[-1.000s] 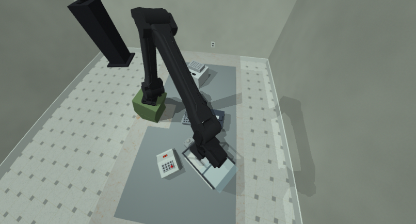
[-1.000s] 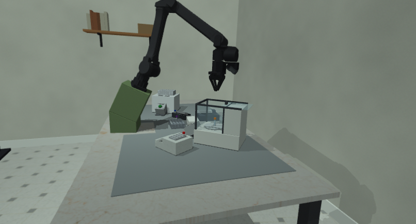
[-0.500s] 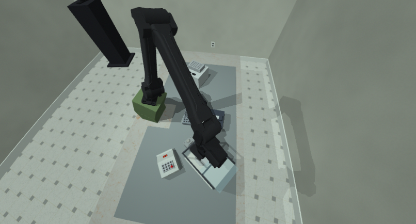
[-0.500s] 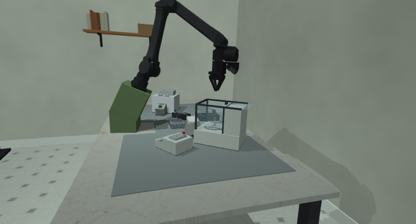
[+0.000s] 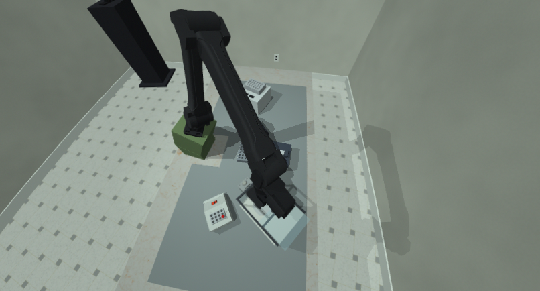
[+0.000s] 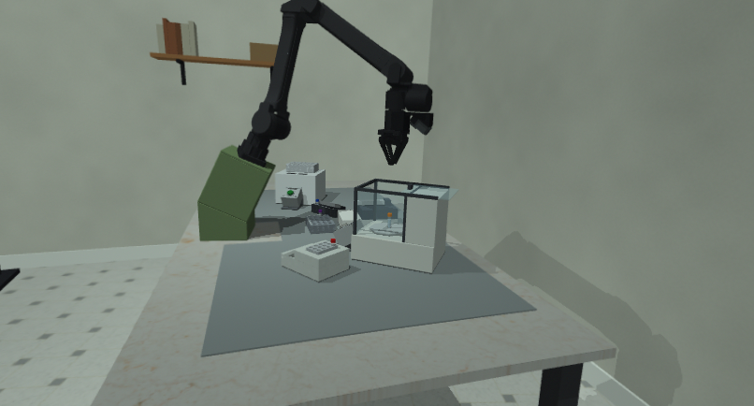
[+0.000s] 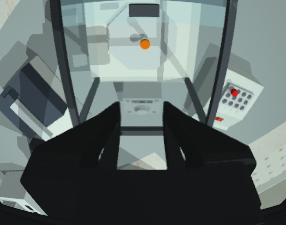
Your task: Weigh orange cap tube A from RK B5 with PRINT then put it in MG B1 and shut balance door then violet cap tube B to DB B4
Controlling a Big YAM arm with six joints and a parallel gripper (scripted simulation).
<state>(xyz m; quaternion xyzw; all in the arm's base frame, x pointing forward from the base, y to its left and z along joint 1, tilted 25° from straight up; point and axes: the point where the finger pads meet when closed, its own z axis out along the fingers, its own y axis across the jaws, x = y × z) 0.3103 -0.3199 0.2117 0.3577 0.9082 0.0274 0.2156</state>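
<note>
The balance door lies 60 mm ahead of my hand, 60 mm to the right of it and 70 mm below it. From my hand the other things lie so: red-capped tube: 200 mm behind, 60 mm to the right, 220 mm below; then balance pan: 200 mm below; then dry block DB: 240 mm behind, 30 mm to the right, 250 mm below.
</note>
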